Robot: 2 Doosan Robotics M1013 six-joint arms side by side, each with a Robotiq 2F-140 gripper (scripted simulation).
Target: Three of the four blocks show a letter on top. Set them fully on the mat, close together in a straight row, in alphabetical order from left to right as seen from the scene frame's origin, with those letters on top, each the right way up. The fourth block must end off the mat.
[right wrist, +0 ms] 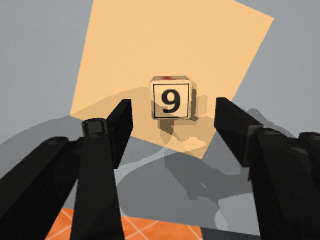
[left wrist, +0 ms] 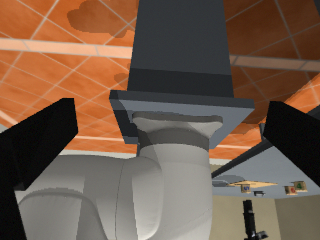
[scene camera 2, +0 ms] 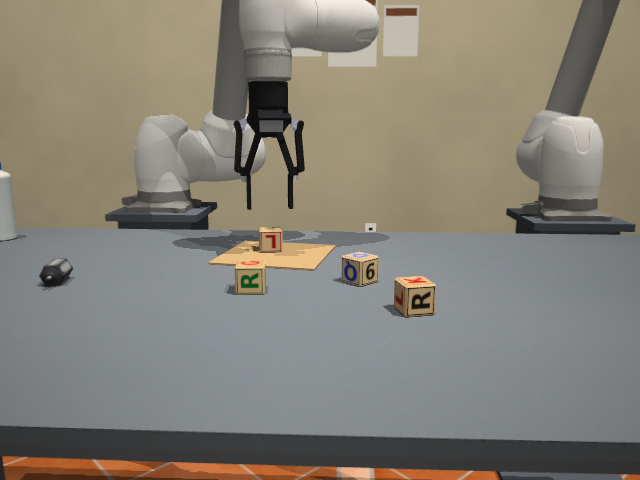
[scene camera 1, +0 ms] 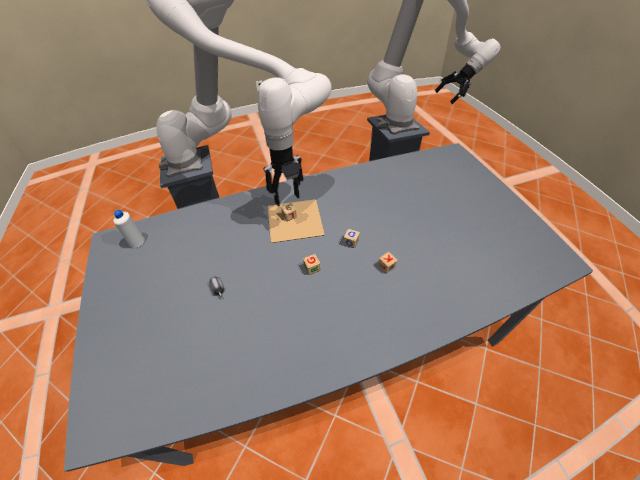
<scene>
The pictures show: the left gripper, the right gripper, a mat and a g block.
The right gripper shows as well in the right wrist view and in scene camera 1.
</scene>
